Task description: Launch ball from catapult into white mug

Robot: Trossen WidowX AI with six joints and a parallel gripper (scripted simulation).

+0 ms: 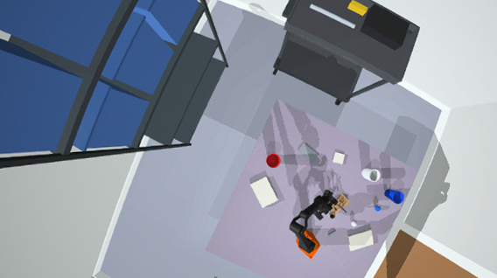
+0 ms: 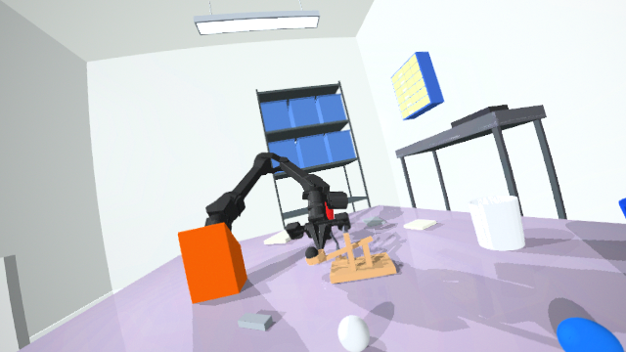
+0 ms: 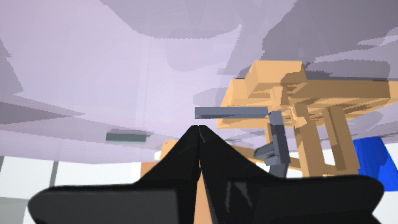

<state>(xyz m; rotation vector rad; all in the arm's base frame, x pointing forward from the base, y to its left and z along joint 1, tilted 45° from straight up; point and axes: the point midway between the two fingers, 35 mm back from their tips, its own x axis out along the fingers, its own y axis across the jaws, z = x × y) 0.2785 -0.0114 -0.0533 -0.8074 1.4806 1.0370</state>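
My gripper tip is now 4 cm to the left of the dark ball, 3 cm past it and 2 cm below it. Also, from my gripper tip: white ball: 26 cm to the right, 4 cm behind, 2 cm below; then white mug: 36 cm ahead, 20 cm to the right, 1 cm below; then wooden catapult: 5 cm to the right, 4 cm ahead, 1 cm above.
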